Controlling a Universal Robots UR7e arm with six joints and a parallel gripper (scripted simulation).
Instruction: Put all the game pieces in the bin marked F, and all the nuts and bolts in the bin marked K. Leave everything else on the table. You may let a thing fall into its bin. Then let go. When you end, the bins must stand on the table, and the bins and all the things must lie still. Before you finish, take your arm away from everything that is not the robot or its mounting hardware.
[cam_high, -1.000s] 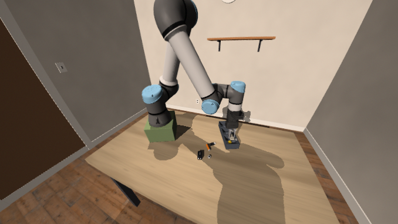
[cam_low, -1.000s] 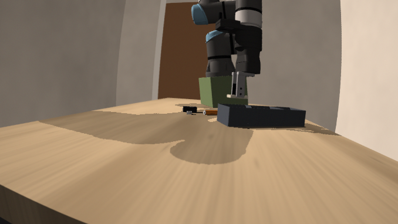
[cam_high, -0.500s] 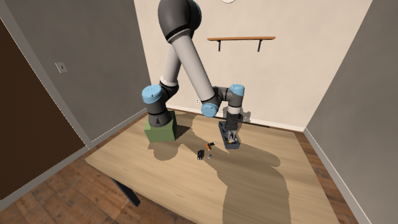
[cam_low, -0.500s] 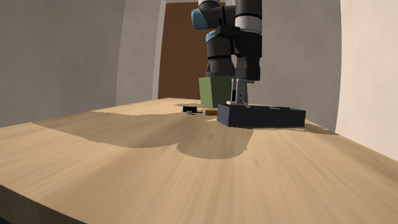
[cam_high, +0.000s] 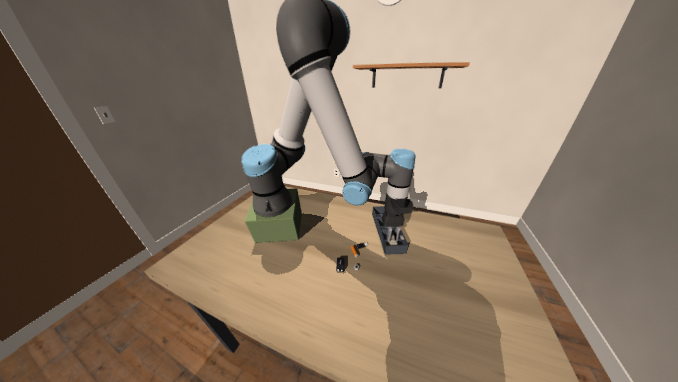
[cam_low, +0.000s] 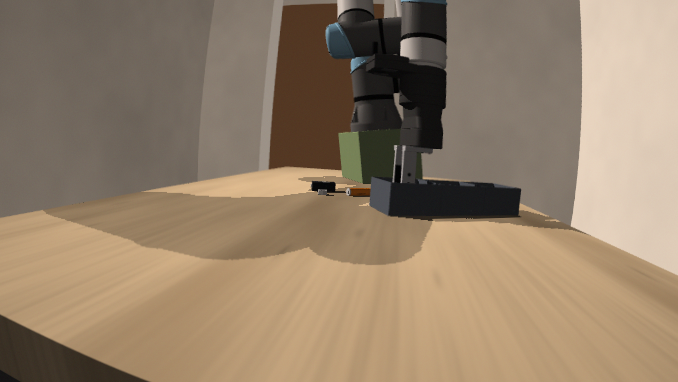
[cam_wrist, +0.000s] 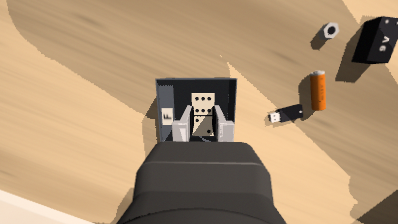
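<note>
The white domino is 10 mm below my hand. Round my hand: yellow die 40 mm below; black USB stick 100 mm behind, 50 mm to the right, 50 mm below; dark bin row 80 mm to the left, 40 mm behind, 30 mm below.
</note>
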